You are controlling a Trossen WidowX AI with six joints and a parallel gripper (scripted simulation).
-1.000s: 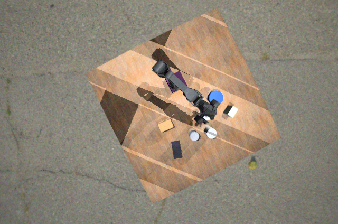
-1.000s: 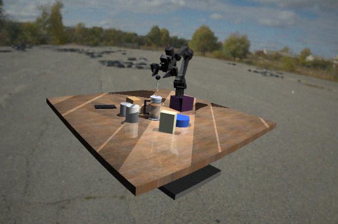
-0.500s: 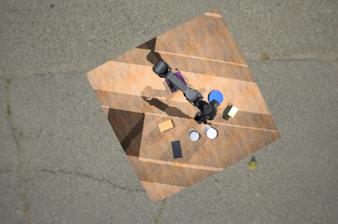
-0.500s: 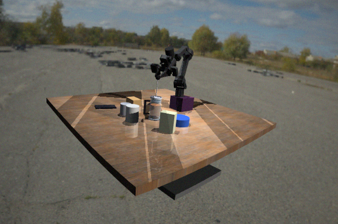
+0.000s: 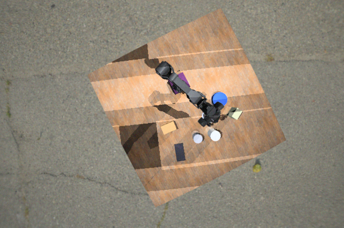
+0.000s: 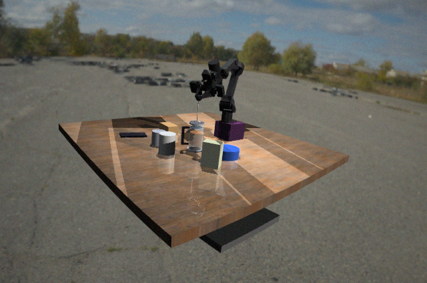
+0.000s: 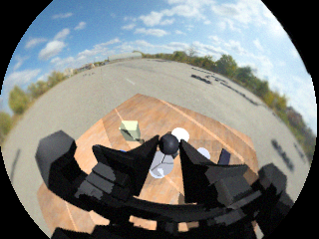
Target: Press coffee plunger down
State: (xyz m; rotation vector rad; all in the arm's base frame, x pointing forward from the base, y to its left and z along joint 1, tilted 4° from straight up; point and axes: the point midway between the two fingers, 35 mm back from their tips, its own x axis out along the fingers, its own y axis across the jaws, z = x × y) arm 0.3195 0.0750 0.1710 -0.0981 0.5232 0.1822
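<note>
My gripper tip is 140 mm above the coffee press and 10 mm to the left of it. Also, from my gripper tip: tan box: 320 mm to the right, 240 mm below, 110 mm behind; then blue disc: 240 mm below, 160 mm to the left, 70 mm behind.
</note>
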